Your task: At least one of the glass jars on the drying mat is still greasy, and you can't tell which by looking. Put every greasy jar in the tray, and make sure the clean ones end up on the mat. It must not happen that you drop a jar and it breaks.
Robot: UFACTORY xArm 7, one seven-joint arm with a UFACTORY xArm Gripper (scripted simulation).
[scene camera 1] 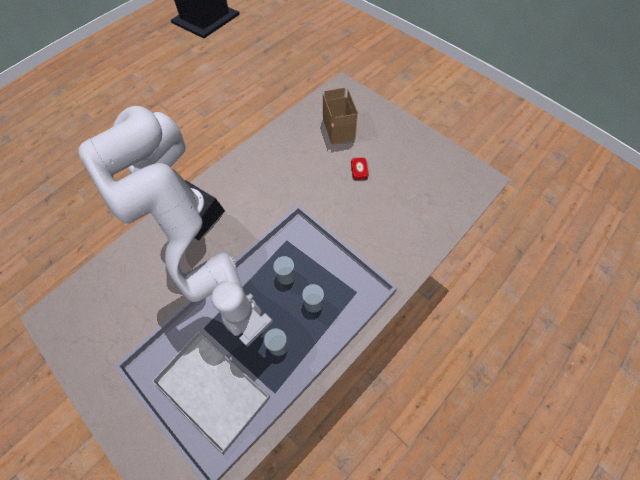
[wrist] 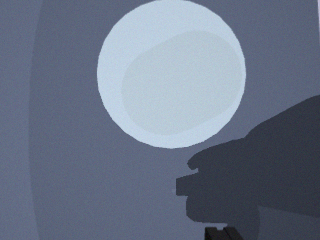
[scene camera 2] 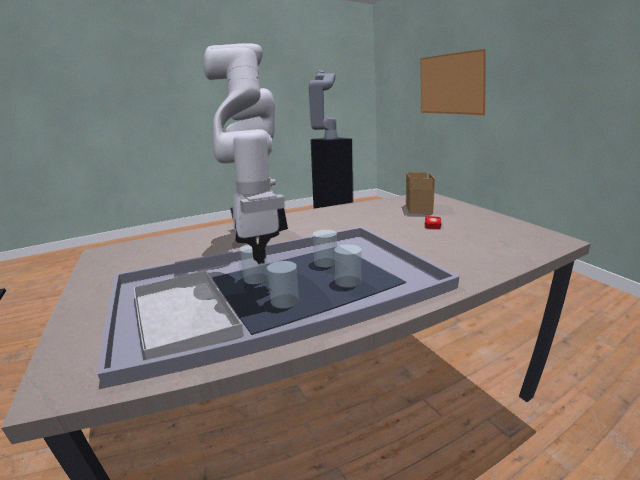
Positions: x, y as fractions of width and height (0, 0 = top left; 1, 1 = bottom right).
cardboard box: scene camera 1 0.54, 0.25; scene camera 2 0.66, 0.41; not seen in the wrist view (out of frame)
white tray: scene camera 1 0.33, 0.82; scene camera 2 0.27, 0.65; not seen in the wrist view (out of frame)
